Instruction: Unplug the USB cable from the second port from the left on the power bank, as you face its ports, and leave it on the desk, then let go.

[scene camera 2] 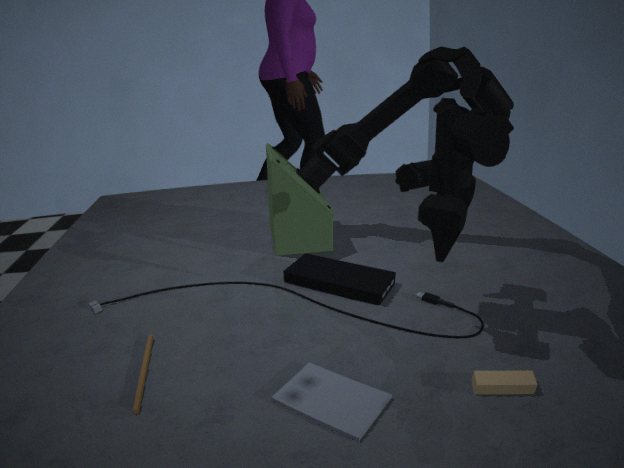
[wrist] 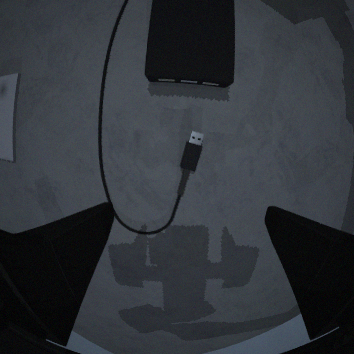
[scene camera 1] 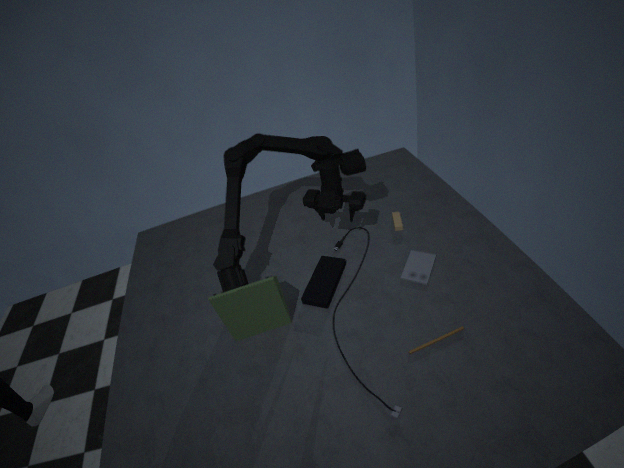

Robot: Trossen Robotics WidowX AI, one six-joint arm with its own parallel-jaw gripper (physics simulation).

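Seen in the pictures: gripper, fingertip midpoint: [scene camera 2: 445, 248] [wrist: 192, 213] [scene camera 1: 337, 220]; arm's base, origin of the base link: [scene camera 2: 307, 181] [scene camera 1: 235, 289].
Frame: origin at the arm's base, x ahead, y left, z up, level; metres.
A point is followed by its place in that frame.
A black power bank [scene camera 1: 324, 282] {x 0.243, y 0.024, z -0.094 m} [scene camera 2: 338, 276] {x 0.261, y 0.037, z -0.093 m} [wrist: 191, 40] {x 0.272, y 0.084, z -0.093 m} lies flat on the desk. Its end with three ports faces the USB plug in the wrist view. The black USB plug [scene camera 1: 338, 245] {x 0.322, y 0.178, z -0.108 m} [scene camera 2: 431, 298] {x 0.330, y 0.183, z -0.107 m} [wrist: 191, 156] {x 0.323, y 0.184, z -0.107 m}, with a silver tip, lies on the desk, apart from the ports. Its black cable [scene camera 1: 334, 322] {x 0.237, y -0.109, z -0.112 m} [scene camera 2: 241, 283] {x 0.235, y -0.131, z -0.114 m} [wrist: 101, 125] {x 0.391, y 0.111, z -0.113 m} loops back beside the power bank. My gripper [scene camera 1: 337, 219] {x 0.336, y 0.193, z -0.016 m} [scene camera 2: 440, 259] {x 0.336, y 0.193, z -0.016 m} [wrist: 192, 213] {x 0.336, y 0.193, z -0.016 m} is open and empty, raised above the desk near the plug and the cable's loop. No port holds a plug.
A light flat box [scene camera 1: 419, 266] {x 0.531, y -0.004, z -0.109 m} [scene camera 2: 332, 398] {x 0.533, y -0.001, z -0.109 m} [wrist: 7, 117] {x 0.509, y 0.016, z -0.109 m}, a yellow block [scene camera 1: 397, 221] {x 0.543, y 0.207, z -0.099 m} [scene camera 2: 504, 382] {x 0.555, y 0.212, z -0.099 m} and an orange stick [scene camera 1: 435, 340] {x 0.469, y -0.250, z -0.109 m} [scene camera 2: 143, 374] {x 0.486, y -0.246, z -0.109 m} lie on the desk. The cable's far end has a pale connector [scene camera 1: 396, 411] {x 0.317, y -0.388, z -0.112 m} [scene camera 2: 95, 306] {x 0.322, y -0.385, z -0.105 m}. The arm stands on a green wedge [scene camera 1: 254, 309] {x 0.048, y -0.080, z -0.008 m} [scene camera 2: 299, 221] {x 0.119, y -0.022, z -0.047 m}.
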